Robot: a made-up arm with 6 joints. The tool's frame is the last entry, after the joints. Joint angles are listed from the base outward.
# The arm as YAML. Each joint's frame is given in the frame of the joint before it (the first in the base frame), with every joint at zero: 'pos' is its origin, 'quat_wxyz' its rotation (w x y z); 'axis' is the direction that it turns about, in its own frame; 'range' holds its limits. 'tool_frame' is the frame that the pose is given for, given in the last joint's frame.
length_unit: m
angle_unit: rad
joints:
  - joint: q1
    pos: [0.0, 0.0, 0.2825]
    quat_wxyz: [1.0, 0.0, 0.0, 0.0]
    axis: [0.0, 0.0, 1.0]
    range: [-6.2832, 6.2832]
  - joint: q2
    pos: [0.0, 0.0, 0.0]
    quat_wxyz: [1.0, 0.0, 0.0, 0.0]
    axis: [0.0, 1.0, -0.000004]
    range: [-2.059, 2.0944]
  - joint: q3
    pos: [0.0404, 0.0, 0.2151]
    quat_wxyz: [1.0, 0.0, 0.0, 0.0]
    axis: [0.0, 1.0, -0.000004]
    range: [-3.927, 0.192]
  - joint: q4
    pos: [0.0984, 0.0, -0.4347]
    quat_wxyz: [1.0, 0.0, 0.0, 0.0]
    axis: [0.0, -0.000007, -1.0]
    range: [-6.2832, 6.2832]
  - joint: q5
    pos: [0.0, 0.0, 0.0]
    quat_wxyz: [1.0, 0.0, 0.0, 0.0]
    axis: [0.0, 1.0, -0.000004]
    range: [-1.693, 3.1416]
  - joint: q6
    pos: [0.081, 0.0, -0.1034]
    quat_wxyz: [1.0, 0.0, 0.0, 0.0]
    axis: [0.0, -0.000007, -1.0]
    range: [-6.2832, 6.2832]
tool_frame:
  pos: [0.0, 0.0, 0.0]
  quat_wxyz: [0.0, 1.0, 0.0, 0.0]
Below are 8 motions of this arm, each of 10 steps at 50 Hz.
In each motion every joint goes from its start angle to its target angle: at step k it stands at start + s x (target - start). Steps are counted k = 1, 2, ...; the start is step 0. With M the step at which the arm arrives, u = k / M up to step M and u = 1 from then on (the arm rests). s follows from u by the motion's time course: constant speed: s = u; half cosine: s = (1 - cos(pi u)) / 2; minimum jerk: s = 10 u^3 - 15 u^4 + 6 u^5.
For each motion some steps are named. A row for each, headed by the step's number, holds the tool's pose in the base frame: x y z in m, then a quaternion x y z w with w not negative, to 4 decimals.
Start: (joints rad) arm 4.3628 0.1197 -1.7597 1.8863 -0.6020 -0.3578
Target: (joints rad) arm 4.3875 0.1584 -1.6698 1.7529 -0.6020 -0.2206
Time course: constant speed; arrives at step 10
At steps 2, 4, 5, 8, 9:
2: -0.2949 -0.4660 0.5740 -0.3118 -0.6822 0.5820 0.3141
4: -0.2947 -0.4705 0.5645 -0.3098 -0.6856 0.5782 0.3157
5: -0.2945 -0.4727 0.5598 -0.3087 -0.6873 0.5763 0.3165
8: -0.2936 -0.4792 0.5455 -0.3051 -0.6924 0.5709 0.3187
9: -0.2933 -0.4813 0.5408 -0.3037 -0.6941 0.5691 0.3194

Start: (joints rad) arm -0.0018 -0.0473 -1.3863 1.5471 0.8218 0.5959
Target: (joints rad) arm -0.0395 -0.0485 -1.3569 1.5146 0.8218 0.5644
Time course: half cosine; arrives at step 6
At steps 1, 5, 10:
1: 0.6028 0.0180 0.5179 -0.5645 0.4878 -0.0227 0.6655
5: 0.6030 -0.0017 0.5034 -0.5736 0.4959 -0.0406 0.6507
10: 0.6030 -0.0033 0.5023 -0.5743 0.4965 -0.0420 0.6495

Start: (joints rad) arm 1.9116 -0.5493 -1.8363 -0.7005 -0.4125 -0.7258
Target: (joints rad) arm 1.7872 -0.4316 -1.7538 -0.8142 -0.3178 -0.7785
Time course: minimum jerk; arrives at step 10
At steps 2, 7, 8, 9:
2: -0.1151 0.1032 0.9748 0.1434 -0.2111 -0.9279 0.2719
7: -0.1330 0.2151 0.9389 0.1441 -0.3210 -0.9214 0.1652
8: -0.1336 0.2301 0.9327 0.1440 -0.3353 -0.9188 0.1507
9: -0.1337 0.2371 0.9297 0.1440 -0.3420 -0.9174 0.1438

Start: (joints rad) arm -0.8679 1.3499 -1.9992 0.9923 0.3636 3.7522
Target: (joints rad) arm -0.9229 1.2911 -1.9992 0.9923 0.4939 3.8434
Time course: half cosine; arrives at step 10
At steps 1, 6, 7, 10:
1: 0.3969 -0.5197 -0.0829 0.8944 0.3616 0.2141 0.1531
6: 0.3920 -0.5360 -0.0642 0.9017 0.3322 0.2423 0.1339
7: 0.3907 -0.5395 -0.0599 0.9030 0.3258 0.2483 0.1296
10: 0.3887 -0.5446 -0.0535 0.9048 0.3164 0.2572 0.1231

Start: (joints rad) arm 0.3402 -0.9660 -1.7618 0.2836 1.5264 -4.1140
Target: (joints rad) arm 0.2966 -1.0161 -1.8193 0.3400 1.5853 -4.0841
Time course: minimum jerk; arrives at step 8
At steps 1, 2, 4, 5, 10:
1: 0.0395 0.0437 0.9155 -0.5572 0.6013 -0.0598 0.5695
2: 0.0346 0.0424 0.9162 -0.5561 0.6006 -0.0591 0.5714
4: 0.0123 0.0371 0.9186 -0.5515 0.5971 -0.0567 0.5798
5: -0.0005 0.0344 0.9196 -0.5490 0.5949 -0.0555 0.5844
10: -0.0163 0.0315 0.9204 -0.5463 0.5921 -0.0543 0.5900

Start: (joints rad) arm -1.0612 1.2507 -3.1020 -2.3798 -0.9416 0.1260
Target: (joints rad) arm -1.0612 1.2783 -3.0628 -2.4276 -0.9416 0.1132
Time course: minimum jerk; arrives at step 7
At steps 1, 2, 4, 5, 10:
1: 0.3861 -0.5053 0.4333 0.5203 0.6556 0.1427 0.5284
2: 0.3862 -0.5066 0.4287 0.5220 0.6576 0.1410 0.5245
4: 0.3864 -0.5116 0.4103 0.5289 0.6657 0.1342 0.5090
5: 0.3864 -0.5137 0.4018 0.5318 0.6694 0.1312 0.5018
10: 0.3863 -0.5151 0.3963 0.5337 0.6718 0.1293 0.4971

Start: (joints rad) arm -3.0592 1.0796 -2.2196 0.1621 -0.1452 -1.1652
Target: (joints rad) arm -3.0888 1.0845 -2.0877 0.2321 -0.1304 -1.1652
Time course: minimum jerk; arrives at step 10
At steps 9, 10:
9: -0.7553 -0.0186 0.2247 0.3934 -0.7469 -0.2403 0.4792
10: -0.7552 -0.0183 0.2241 0.3933 -0.7473 -0.2400 0.4788

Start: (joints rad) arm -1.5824 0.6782 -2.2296 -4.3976 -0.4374 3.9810
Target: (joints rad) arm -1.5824 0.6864 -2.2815 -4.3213 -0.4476 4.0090
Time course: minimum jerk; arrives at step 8
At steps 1, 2, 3, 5, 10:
1: -0.1190 -0.6602 0.4774 0.5411 -0.5306 0.2204 0.6141
2: -0.1188 -0.6600 0.4784 0.5383 -0.5331 0.2236 0.6132
3: -0.1184 -0.6596 0.4804 0.5329 -0.5381 0.2299 0.6112
5: -0.1173 -0.6584 0.4856 0.5187 -0.5507 0.2464 0.6058
10: -0.1165 -0.6577 0.4888 0.5099 -0.5581 0.2566 0.6022

